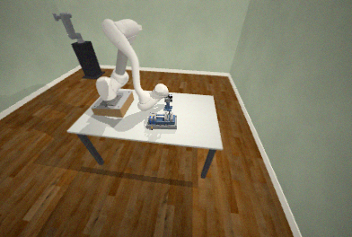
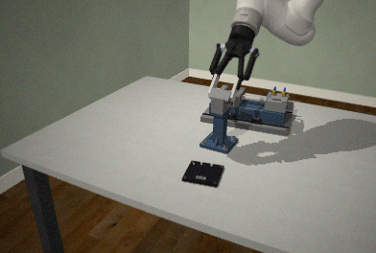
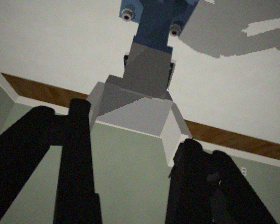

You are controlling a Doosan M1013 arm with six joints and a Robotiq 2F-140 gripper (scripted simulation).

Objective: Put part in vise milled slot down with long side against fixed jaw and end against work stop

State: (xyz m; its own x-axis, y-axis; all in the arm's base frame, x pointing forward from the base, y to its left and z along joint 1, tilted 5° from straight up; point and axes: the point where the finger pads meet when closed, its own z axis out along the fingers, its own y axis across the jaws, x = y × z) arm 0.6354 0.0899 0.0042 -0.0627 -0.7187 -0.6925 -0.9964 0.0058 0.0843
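My hand is 120 mm above the blue v-block stand and 20 mm to the right of it. Also, from my hand: part: 20 mm to the left, 20 mm below; then work stop: 150 mm to the right, 90 mm below, 50 mm ahead; then blue foot: 170 mm below, 20 mm to the left.
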